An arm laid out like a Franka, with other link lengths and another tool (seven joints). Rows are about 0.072 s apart.
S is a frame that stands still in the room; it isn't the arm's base.
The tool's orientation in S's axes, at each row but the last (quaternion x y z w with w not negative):
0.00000, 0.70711, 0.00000, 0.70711
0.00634, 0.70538, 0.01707, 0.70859
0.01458, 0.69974, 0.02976, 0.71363
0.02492, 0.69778, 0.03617, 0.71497
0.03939, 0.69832, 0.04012, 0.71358
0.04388, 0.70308, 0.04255, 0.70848
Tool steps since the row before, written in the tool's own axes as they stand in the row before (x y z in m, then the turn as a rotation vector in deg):
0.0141, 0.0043, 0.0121, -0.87, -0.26, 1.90
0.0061, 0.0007, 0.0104, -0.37, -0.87, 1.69
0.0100, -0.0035, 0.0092, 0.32, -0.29, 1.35
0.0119, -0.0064, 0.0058, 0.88, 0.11, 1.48
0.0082, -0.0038, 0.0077, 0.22, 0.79, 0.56
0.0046, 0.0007, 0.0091, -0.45, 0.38, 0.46
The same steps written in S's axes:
0.0121, 0.0043, -0.0141, 1.90, -0.26, 0.87
0.0104, 0.0011, -0.0060, 1.70, -0.86, 0.35
0.0095, -0.0027, -0.0100, 1.36, -0.24, -0.31
0.0062, -0.0053, -0.0123, 1.50, 0.21, -0.83
0.0079, -0.0029, -0.0084, 0.56, 0.81, -0.12
0.0091, 0.0012, -0.0044, 0.46, 0.32, 0.50

